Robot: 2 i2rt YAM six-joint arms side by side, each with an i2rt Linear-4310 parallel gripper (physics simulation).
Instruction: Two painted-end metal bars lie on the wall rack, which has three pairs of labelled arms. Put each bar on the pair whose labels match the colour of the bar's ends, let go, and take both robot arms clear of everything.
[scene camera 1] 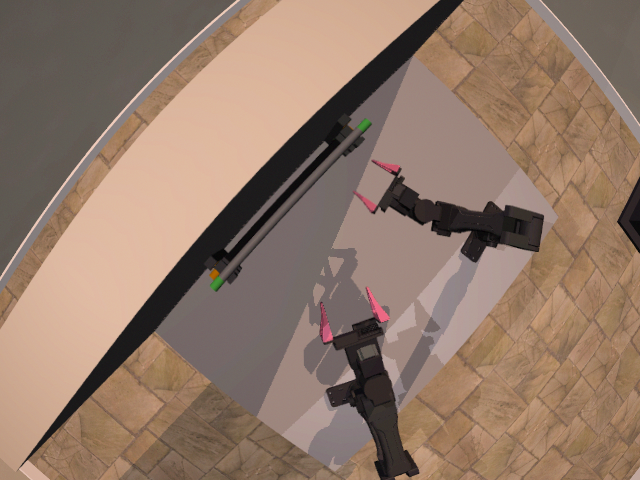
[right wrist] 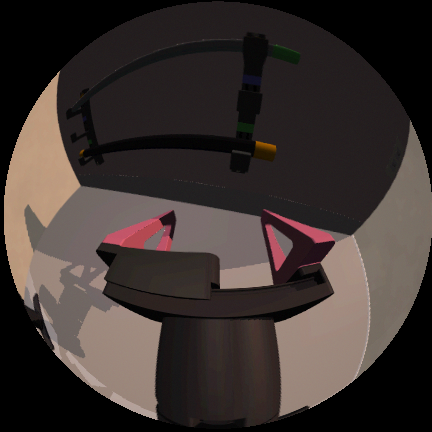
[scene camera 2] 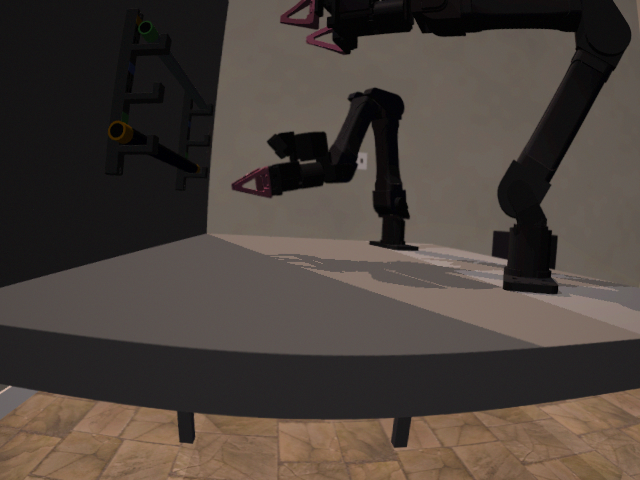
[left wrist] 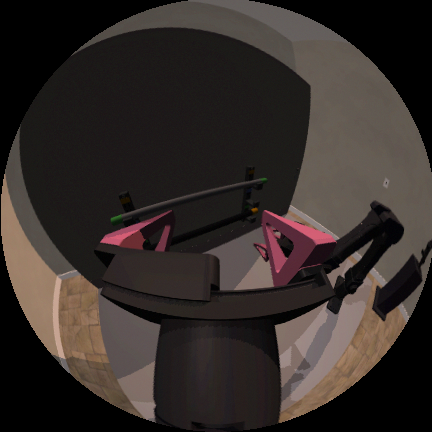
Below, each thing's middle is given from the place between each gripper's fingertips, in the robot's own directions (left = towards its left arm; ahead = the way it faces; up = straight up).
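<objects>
From my left hand: rack post (right wrist: 254, 49) 20 cm ahead, 16 cm below, 28 cm to the right; orange-ended black bar (scene camera 1: 305, 174) 7 cm to the right, 21 cm ahead, 23 cm below. Green-ended grey bar (scene camera 1: 365, 124): my left hand 8 cm above it, 20 cm short of it, 8 cm to the left of it.
From my right hand: green-ended grey bar 19 cm above, 10 cm ahead, 18 cm to the left; orange-ended black bar 4 cm above, 19 cm to the left, 12 cm ahead. Rack post: my right hand 12 cm below it, 10 cm short of it, 2 cm to the left of it.
</objects>
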